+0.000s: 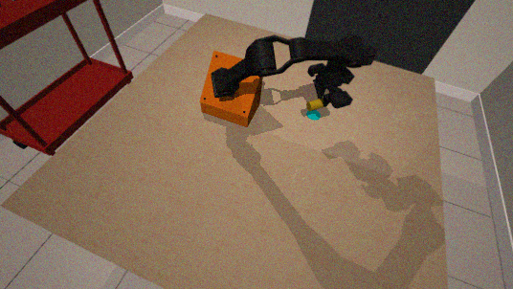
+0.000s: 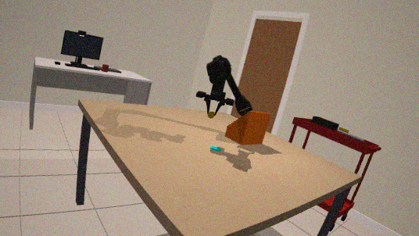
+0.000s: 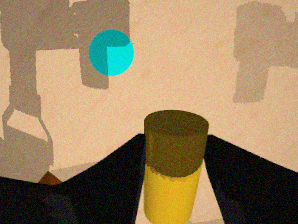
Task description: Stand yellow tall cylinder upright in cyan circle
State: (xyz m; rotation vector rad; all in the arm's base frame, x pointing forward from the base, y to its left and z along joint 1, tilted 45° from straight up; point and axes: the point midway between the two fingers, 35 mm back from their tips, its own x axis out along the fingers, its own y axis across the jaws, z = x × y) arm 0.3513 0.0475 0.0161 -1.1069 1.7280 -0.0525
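Right now my gripper tip is 1 cm past the cyan circle, 8 cm to the right of it and 15 cm above it. From my gripper tip the other things lie so: yellow tall cylinder (2 cm behind, 1 cm to the right).
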